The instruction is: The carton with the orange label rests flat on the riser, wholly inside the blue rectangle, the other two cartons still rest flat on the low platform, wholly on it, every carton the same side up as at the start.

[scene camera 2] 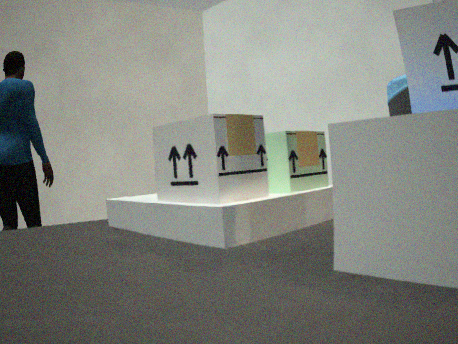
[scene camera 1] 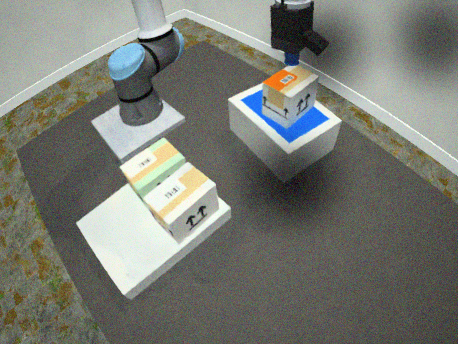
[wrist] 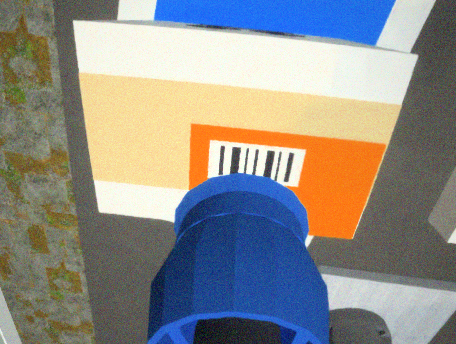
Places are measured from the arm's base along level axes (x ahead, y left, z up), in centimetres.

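Where they show: end effector, tool point: (scene camera 1: 291,62) (wrist: 240,231); arm's base, origin of the base link: (scene camera 1: 141,110) (wrist: 343,335).
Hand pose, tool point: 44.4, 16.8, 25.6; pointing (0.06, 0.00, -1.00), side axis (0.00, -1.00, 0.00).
Things, the pixels of their top centre, and the offset from my tool point, as dx, dy, dz.
- orange-label carton, middle of its top: (wrist: 233,145) (scene camera 1: 291,78) +0.4, +0.4, -5.1
- riser, middle of its top: (wrist: 242,104) (scene camera 1: 284,108) -0.7, +0.1, -15.6
- blue rectangle, middle of its top: (wrist: 242,104) (scene camera 1: 284,108) -0.7, +0.1, -15.6
- white carton, middle of its top: (scene camera 2: 205,120) (scene camera 1: 178,191) -3.8, -37.1, -12.3
- green carton, middle of its top: (scene camera 2: 273,134) (scene camera 1: 151,162) -16.0, -34.4, -14.4
- low platform, middle of its top: (scene camera 2: 213,194) (scene camera 1: 147,216) -11.3, -43.3, -22.8
The orange-label carton (scene camera 1: 278,97) (scene camera 2: 427,65) (wrist: 135,130) stands upright and looks flat on the riser (scene camera 1: 260,137) (scene camera 2: 395,200). Its visible bottom edges lie within the blue rectangle (scene camera 1: 300,131) (wrist: 275,15), the right corner near the border; its far bottom edges are hidden. My gripper, a blue suction cup (scene camera 1: 292,63) (wrist: 241,192), is open and hangs above the carton's top, apart from it. A white carton (scene camera 1: 185,222) (scene camera 2: 187,135) and a green carton (scene camera 1: 172,150) (scene camera 2: 277,165) stand upright and flat on the low platform (scene camera 1: 115,245) (scene camera 2: 165,220).
The arm's base plate (scene camera 1: 110,132) (wrist: 415,305) stands behind the low platform, left of the riser. A person in a blue top (scene camera 2: 17,120) stands at the left in scene camera 2. White walls (scene camera 2: 110,65) rise behind the floor area.
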